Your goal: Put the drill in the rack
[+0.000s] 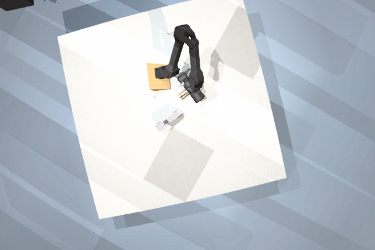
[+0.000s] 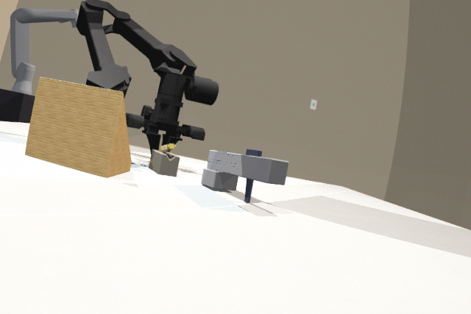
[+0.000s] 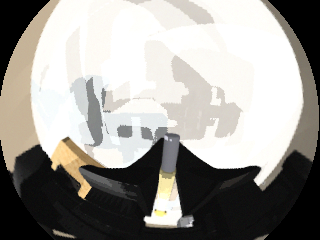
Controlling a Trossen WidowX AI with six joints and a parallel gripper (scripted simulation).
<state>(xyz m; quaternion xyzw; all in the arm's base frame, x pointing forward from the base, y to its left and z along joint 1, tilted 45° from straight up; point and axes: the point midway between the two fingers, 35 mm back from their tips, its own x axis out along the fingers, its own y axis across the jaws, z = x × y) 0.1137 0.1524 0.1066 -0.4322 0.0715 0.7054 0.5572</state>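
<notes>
Now: gripper tip 40 mm below the drill, 30 mm to the left of it and 20 mm short of it. From my gripper tip the other things lie so: key: 190 mm ahead, 180 mm to the right, 50 mm above; then rack block: 50 mm to the right, 30 mm ahead, 10 mm above; then grey housing: 180 mm ahead, 150 mm to the right, 40 mm above.
</notes>
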